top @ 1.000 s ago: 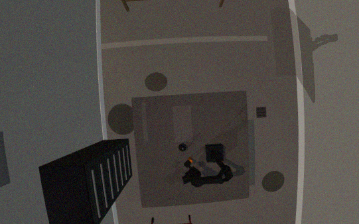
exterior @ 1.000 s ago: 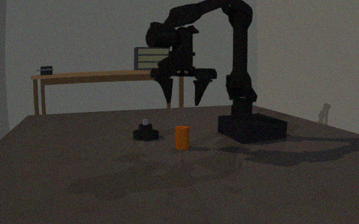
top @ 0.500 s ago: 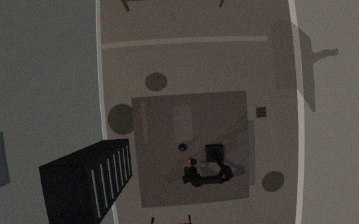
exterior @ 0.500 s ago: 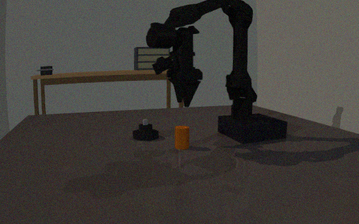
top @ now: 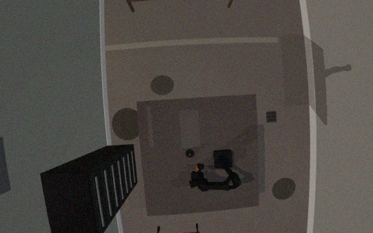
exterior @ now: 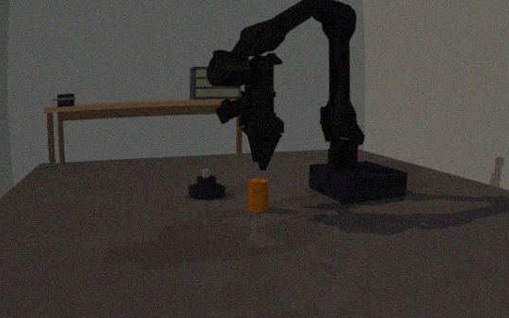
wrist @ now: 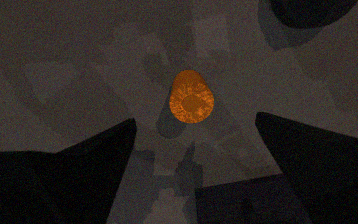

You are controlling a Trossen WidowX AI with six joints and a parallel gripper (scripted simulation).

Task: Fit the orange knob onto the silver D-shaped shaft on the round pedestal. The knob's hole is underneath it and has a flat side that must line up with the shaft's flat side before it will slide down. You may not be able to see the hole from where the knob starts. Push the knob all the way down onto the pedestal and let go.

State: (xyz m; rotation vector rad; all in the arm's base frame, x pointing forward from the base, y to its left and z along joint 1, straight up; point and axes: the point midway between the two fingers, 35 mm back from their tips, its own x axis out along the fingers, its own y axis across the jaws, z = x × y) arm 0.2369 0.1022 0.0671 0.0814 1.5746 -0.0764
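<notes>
The orange knob lies 50 mm below my gripper tip. The rest, counted from my gripper tip: dark round pedestal: 90 mm ahead, 140 mm to the right, 60 mm below.
</notes>
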